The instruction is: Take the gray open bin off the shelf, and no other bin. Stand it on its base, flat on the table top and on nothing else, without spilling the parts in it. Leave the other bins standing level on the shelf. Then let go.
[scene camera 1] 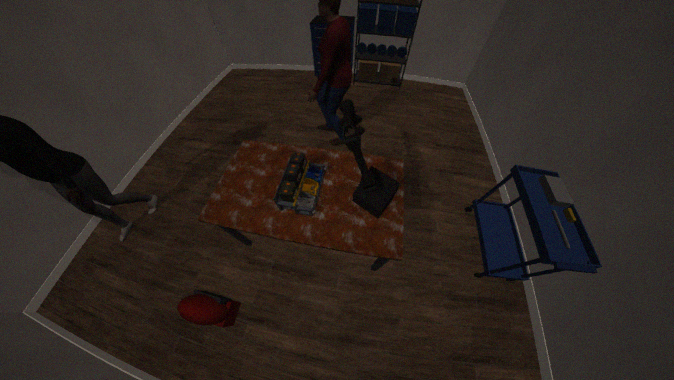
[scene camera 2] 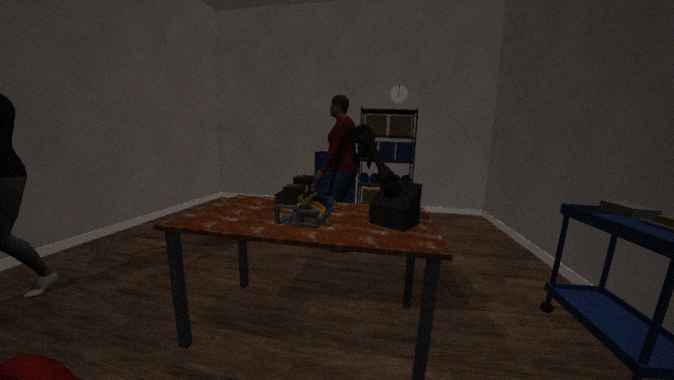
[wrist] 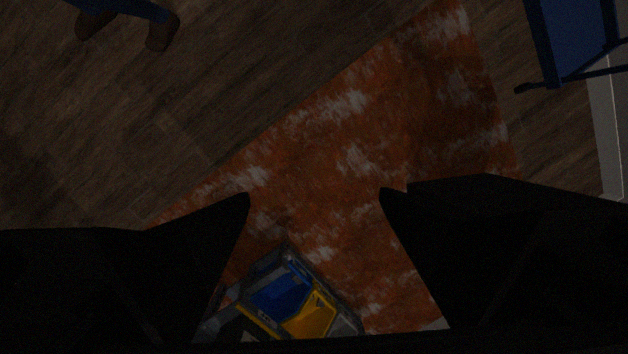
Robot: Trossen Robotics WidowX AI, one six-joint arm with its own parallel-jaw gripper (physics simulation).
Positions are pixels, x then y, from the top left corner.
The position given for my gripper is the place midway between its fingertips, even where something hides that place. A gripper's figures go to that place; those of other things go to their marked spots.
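Scene:
My gripper (wrist: pixel 315 196) is 0.11 m from the lens. I also see a blue bin (wrist: pixel 282 298), and the bin is 0.55 m from the lens.

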